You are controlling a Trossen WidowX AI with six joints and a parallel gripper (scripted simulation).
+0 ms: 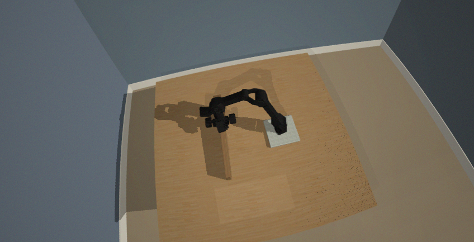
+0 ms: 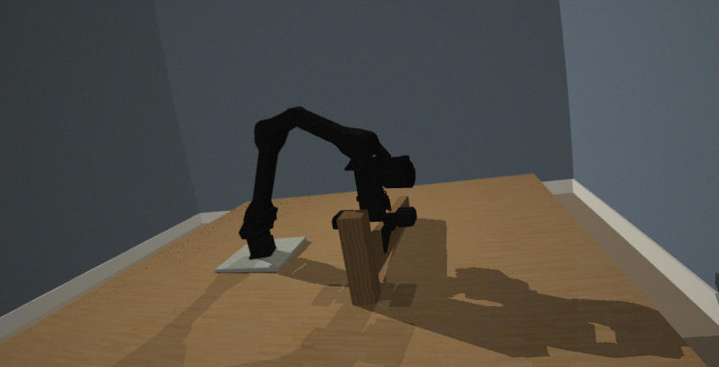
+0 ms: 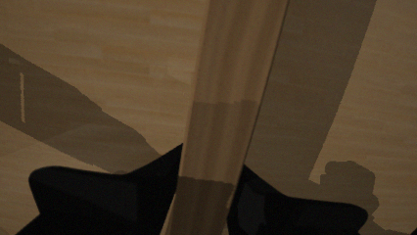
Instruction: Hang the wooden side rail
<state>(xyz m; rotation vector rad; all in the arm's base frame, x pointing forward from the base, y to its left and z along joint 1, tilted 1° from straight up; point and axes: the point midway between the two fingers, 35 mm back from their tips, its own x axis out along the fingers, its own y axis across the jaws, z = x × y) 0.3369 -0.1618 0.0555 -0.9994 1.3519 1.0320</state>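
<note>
Now: the wooden headboard post 3 cm behind my gripper tip, 12 cm to the right of it and 4 cm above it.
</note>
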